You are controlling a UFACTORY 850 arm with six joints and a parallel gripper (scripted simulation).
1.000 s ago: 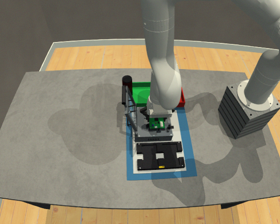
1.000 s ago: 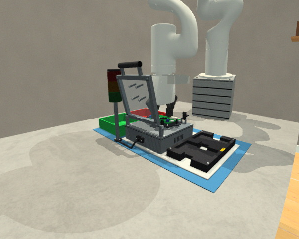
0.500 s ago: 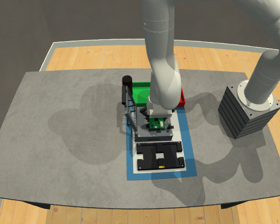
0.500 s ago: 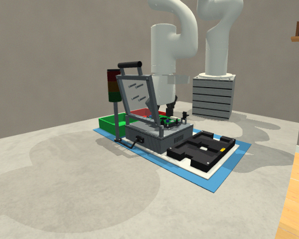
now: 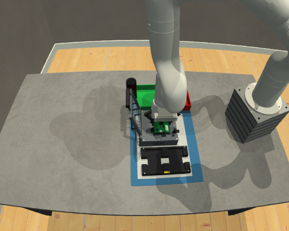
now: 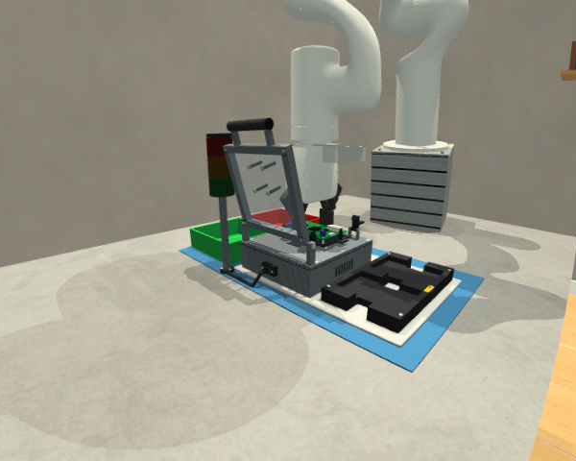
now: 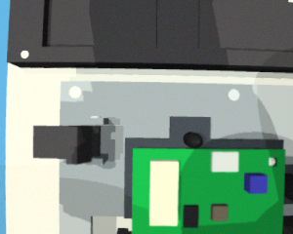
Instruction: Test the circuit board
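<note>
The green circuit board is right at my hand. From my hand the other things lie so: tester bed (1 cm to the left, 1 cm below, 1 cm ahead); then tester lid (12 cm ahead, 10 cm above); then black latch block (6 cm to the left, 6 cm behind, 1 cm above).
</note>
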